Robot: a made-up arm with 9 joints. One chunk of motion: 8 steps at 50 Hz.
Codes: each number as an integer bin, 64 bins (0 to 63) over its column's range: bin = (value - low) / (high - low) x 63, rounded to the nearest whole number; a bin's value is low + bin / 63 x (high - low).
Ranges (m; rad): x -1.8..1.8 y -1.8..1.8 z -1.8..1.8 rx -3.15..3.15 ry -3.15..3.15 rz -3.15..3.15
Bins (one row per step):
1: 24 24 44 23 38 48
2: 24 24 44 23 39 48
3: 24 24 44 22 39 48
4: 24 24 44 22 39 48
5: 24 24 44 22 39 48
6: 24 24 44 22 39 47
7: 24 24 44 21 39 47
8: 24 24 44 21 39 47
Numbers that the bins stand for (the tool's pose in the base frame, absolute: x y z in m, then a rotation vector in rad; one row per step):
1: -0.4286 -0.4286 0.7143 -0.8500 0.6500 1.6500
2: -0.4286 -0.4286 0.7143 -0.8500 0.7500 1.6500
3: -0.4286 -0.4286 0.7143 -0.9500 0.7500 1.6500
4: -0.4286 -0.4286 0.7143 -0.9500 0.7500 1.6500
5: -0.4286 -0.4286 0.7143 -0.9500 0.7500 1.6500
6: -0.4286 -0.4286 0.7143 -0.9500 0.7500 1.5500
7: -0.4286 -0.4286 0.7143 -1.0500 0.7500 1.5500
8: -0.4286 -0.4286 0.7143 -1.0500 0.7500 1.5500

